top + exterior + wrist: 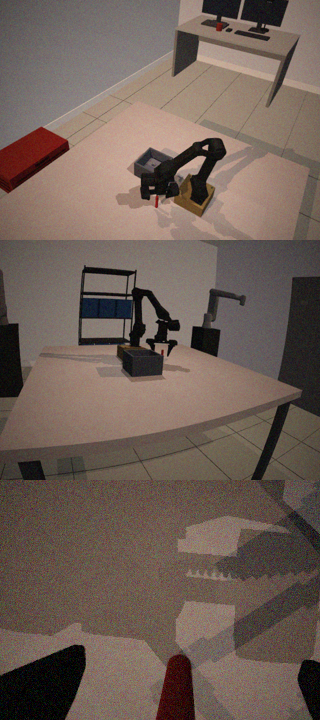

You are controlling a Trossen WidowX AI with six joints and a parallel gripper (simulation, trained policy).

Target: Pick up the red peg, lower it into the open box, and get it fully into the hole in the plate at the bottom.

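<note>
My gripper tip is now 1 cm past the red peg and 2 cm to the right of it. Also, from my gripper tip: box: 14 cm ahead, 17 cm to the right, 2 cm below; then grey plate: 14 cm ahead, 17 cm to the right.
</note>
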